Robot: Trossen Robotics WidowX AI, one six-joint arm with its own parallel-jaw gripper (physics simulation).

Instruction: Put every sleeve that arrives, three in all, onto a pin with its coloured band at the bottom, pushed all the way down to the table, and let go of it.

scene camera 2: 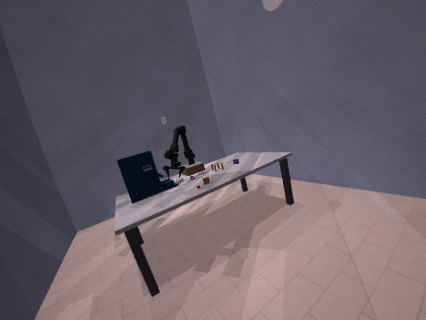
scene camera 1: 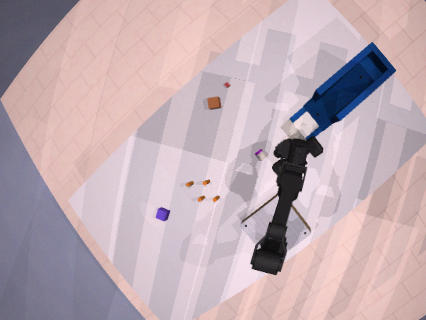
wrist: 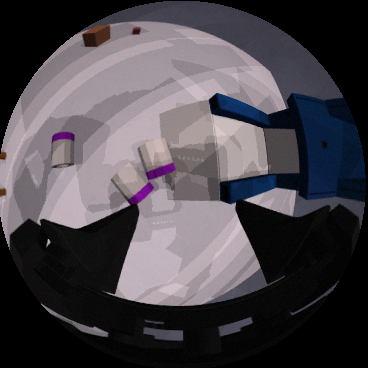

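Observation:
Three cream sleeves with purple bands show in the wrist view. Two lie close together by the chute's mouth, bands toward the lower right. The third sleeve lies apart to the left, its band toward the top of the wrist view. Several orange pins stand in a group without sleeves. My gripper is open and empty, above the table near the pair. The arm hides the pair in scene camera 1.
A blue chute with a pale ramp stands beside the gripper. A brown-walled tray lies beneath the arm. An orange-brown block, a small red cube and a purple cube are also on the table.

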